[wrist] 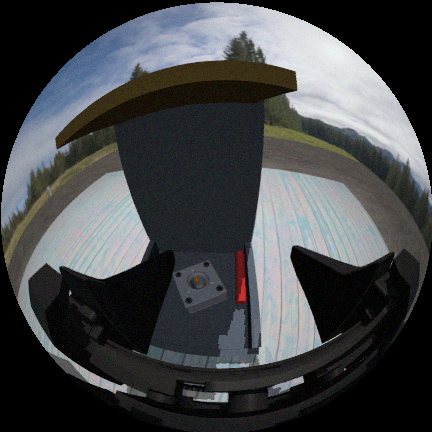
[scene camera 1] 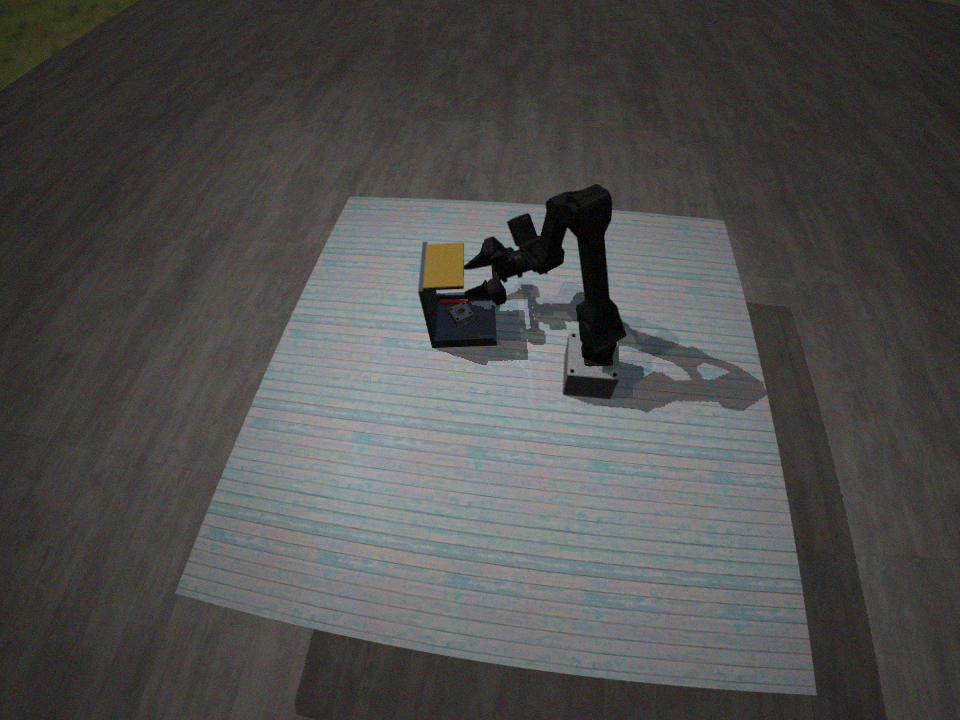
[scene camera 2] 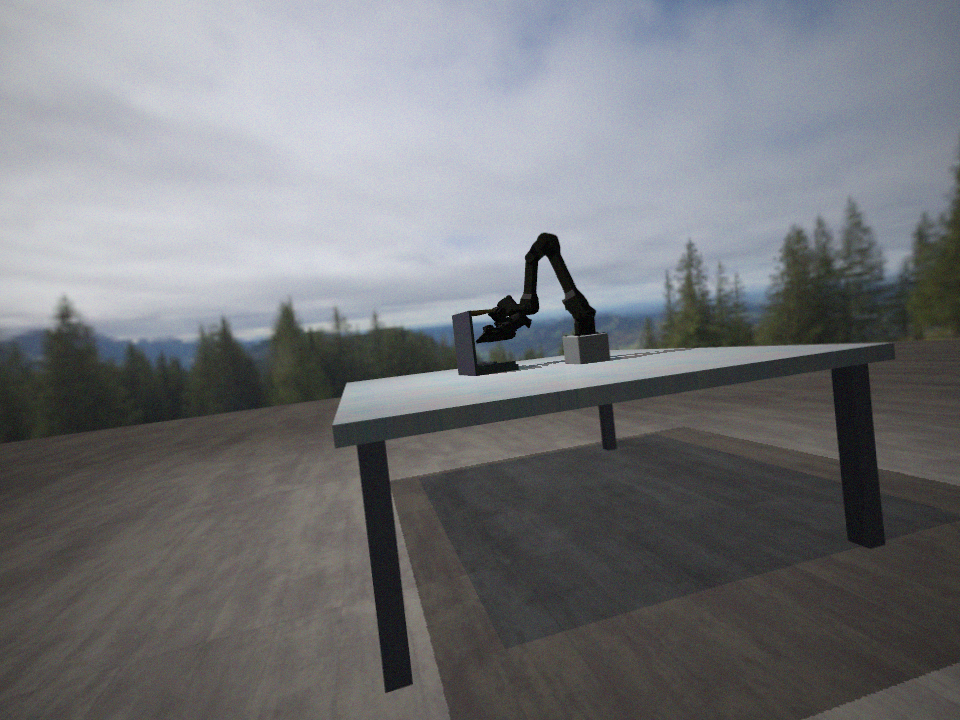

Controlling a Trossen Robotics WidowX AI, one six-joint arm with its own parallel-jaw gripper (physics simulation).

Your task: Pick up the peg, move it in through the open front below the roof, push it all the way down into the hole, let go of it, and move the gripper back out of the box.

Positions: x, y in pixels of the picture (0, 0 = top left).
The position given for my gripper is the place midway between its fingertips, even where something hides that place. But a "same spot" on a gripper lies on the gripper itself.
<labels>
my gripper: wrist; scene camera 1 464, 280; scene camera 2
same spot on my gripper: (wrist: 339, 294) = (scene camera 2: 486, 334)
</labels>
